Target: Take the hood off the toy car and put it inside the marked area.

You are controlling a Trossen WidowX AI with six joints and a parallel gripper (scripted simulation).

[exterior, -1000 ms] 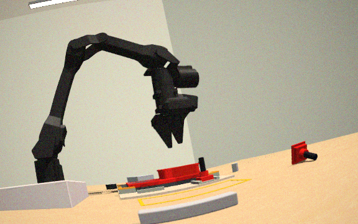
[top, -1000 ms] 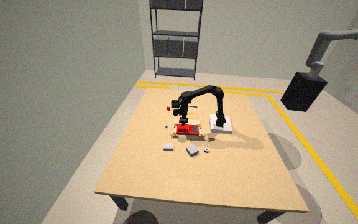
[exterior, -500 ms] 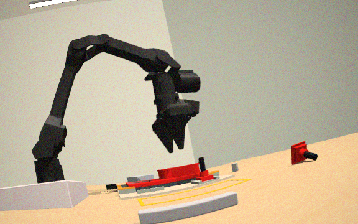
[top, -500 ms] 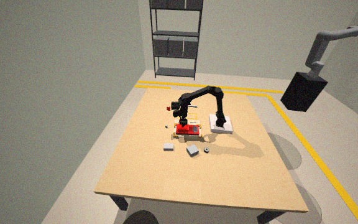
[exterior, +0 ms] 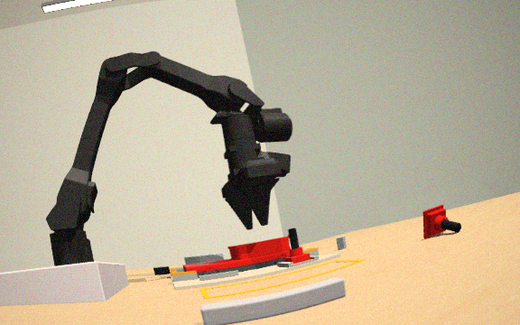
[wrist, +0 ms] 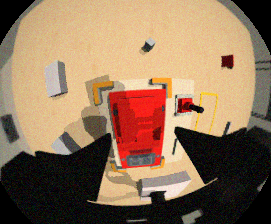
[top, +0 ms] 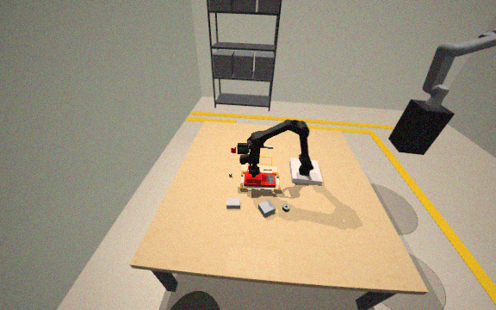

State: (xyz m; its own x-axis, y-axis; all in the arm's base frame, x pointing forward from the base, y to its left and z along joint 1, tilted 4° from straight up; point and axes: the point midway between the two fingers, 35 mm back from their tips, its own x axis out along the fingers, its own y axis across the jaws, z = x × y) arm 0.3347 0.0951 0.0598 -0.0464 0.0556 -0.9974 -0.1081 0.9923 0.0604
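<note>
Right now the red hood is 4 cm below my gripper tip. Round my gripper tip: small wheel: 21 cm behind, 18 cm to the left, 7 cm below.
</note>
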